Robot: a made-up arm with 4 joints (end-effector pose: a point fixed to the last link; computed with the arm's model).
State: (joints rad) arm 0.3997 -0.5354 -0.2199 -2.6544
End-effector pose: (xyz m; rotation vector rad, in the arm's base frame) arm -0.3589 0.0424 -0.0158 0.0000 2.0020 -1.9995
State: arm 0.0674 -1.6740 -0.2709 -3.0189
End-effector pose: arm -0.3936 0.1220 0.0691 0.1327 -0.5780 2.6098
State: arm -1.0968 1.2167 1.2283 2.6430
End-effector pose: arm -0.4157 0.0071 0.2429 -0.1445 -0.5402 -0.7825
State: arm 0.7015 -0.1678 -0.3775 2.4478
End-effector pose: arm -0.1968 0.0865 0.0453 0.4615 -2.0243 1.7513
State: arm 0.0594 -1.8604 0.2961 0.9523
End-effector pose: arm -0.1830 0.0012 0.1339 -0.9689 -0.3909 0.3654
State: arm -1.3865 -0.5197 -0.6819 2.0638
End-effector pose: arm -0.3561 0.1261 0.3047 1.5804 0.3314 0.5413
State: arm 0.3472 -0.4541 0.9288 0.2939
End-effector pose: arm -0.1497 -0.0990 -0.0717 0.6948 -0.7365 -0.7478
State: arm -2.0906 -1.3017 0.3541 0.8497
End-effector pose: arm -0.2866 -0.0477 0.3104 -0.0779 1.6259 0.4799
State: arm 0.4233 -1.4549 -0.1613 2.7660
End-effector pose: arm -0.2635 0.1365 0.0190 -0.4980 -0.9117 2.1348
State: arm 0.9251 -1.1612 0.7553 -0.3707
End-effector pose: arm -0.0769 -0.1327 -0.0122 0.6122 -1.0052 -0.9697
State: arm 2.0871 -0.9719 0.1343 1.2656
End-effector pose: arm -0.0103 0.0126 0.3008 -0.6799 -2.5123 0.2998
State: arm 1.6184 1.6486 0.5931 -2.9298
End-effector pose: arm 0.0007 0.0495 0.0243 -0.7636 2.0477 0.4620
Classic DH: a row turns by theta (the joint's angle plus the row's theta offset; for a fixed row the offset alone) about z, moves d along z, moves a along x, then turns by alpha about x. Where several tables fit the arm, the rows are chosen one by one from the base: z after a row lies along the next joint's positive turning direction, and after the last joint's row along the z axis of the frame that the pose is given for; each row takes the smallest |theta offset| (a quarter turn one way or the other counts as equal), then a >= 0, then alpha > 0; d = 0 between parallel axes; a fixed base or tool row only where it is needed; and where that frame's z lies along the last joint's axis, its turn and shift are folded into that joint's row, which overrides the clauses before.
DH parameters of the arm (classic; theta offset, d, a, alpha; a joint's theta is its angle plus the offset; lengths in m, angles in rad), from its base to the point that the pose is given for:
base (fixed): 0 0.2242 -0.1736 1.5708
joint 1: -1.5708 -0.0808 0.176 -1.5708
joint 2: -1.5708 -0.1617 0.0488 -1.5708
joint 3: 1.5282 0.0768 -0.011 1.5957
joint 4: -0.5003 0.0875 -0.1104 0.6102
tool (fixed): 3.1145 -0.1391 0 0

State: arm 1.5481 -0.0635 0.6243 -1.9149
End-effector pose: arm 0.0903 0.1164 -0.0332 1.4707 0.9024 -0.2850
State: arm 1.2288 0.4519 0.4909 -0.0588
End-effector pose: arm 0.1552 0.1204 0.0058 1.5522 -0.4775 0.3043
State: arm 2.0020 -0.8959 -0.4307 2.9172
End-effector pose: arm 0.0132 0.1047 0.0988 1.4816 1.5110 -1.7174
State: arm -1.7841 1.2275 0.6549 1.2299
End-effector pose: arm -0.4630 0.1030 0.3139 0.5025 0.5156 -1.8576
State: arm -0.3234 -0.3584 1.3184 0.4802
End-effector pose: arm -0.3577 -0.1215 0.0007 0.3358 -0.4754 -1.1177
